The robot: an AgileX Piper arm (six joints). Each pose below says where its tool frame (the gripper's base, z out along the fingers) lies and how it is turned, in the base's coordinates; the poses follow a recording.
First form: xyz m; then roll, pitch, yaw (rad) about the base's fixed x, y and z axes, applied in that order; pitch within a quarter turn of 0, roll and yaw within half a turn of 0.
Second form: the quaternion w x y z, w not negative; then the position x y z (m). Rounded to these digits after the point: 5 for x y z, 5 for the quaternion.
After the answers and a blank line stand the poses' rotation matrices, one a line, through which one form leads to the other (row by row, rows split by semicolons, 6 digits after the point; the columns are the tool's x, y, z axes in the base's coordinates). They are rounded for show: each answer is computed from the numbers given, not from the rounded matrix.
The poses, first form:
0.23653 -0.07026 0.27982 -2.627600 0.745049 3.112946
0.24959 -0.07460 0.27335 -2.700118 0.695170 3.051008
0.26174 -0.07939 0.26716 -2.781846 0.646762 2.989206
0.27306 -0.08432 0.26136 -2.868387 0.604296 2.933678
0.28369 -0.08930 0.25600 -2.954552 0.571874 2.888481
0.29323 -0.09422 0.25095 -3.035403 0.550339 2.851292
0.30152 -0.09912 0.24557 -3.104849 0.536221 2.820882
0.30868 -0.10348 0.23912 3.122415 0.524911 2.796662
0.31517 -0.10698 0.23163 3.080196 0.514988 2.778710
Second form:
0.34859 0.10540 0.89940 -0.24176 0.23653 -0.07026 0.27982
0.32270 0.11604 0.91307 -0.22069 0.24959 -0.07460 0.27335
0.29883 0.12770 0.92584 -0.19294 0.26174 -0.07939 0.26716
0.27972 0.13845 0.93649 -0.15990 0.27306 -0.08432 0.26136
0.26727 0.14669 0.94424 -0.12432 0.28369 -0.08930 0.25600
0.26109 0.15327 0.94883 -0.08978 0.29323 -0.09422 0.25095
0.25864 0.15874 0.95096 -0.05978 0.30152 -0.09912 0.24557
0.25718 0.16328 0.95181 -0.03540 0.30868 -0.10348 0.23912
0.25572 0.16673 0.95212 -0.01674 0.31517 -0.10698 0.23163

-0.734753 0.358153 0.576077; 0.021054 0.860883 -0.508367; -0.678008 -0.361395 -0.640077
-0.764796 0.354341 0.538079; 0.069469 0.875659 -0.477908; -0.640516 -0.328122 -0.694316
-0.788791 0.351762 0.504056; 0.121140 0.892937 -0.433576; -0.602606 -0.280939 -0.746954
-0.805180 0.348769 0.479631; 0.169863 0.910528 -0.376943; -0.568183 -0.222035 -0.792382
-0.814096 0.343482 0.468261; 0.210573 0.926051 -0.313192; -0.541209 -0.156365 -0.826222
-0.816683 0.337739 0.467933; 0.243976 0.936894 -0.250409; -0.522976 -0.090340 -0.847546
-0.815814 0.332839 0.472934; 0.270996 0.942455 -0.195807; -0.510891 -0.031579 -0.859065
-0.814397 0.329025 0.478016; 0.292608 0.944175 -0.151372; -0.501136 0.016595 -0.865209
-0.813623 0.326049 0.481363; 0.308930 0.943843 -0.117140; -0.492524 0.053400 -0.868659

